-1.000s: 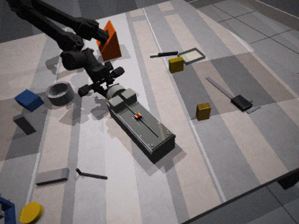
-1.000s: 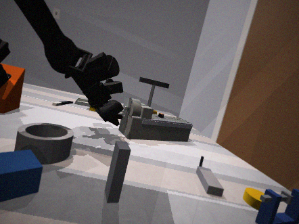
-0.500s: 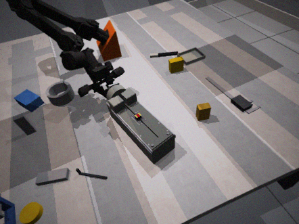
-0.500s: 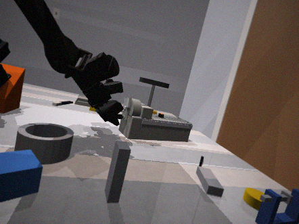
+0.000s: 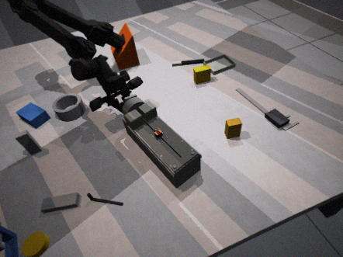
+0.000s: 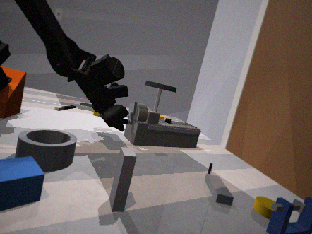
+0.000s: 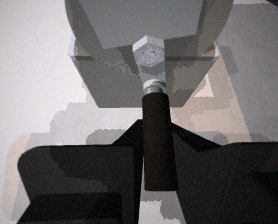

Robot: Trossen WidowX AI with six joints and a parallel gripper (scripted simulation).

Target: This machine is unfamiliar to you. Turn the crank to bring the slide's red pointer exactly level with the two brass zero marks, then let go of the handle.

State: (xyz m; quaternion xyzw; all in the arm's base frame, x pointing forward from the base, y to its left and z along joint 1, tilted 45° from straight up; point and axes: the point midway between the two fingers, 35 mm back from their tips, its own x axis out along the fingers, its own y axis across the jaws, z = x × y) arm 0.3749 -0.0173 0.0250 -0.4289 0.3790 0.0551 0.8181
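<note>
The dark crank handle lies 20 mm behind my gripper tip, 10 mm to the right of it and 30 mm above it. From my gripper tip the other things lie so: black hex key: 250 mm ahead, 120 mm to the right, 20 mm below; then blue block: 140 mm behind, 340 mm to the right, 10 mm below; then red pointer: 150 mm ahead, 70 mm to the left, 50 mm above.
</note>
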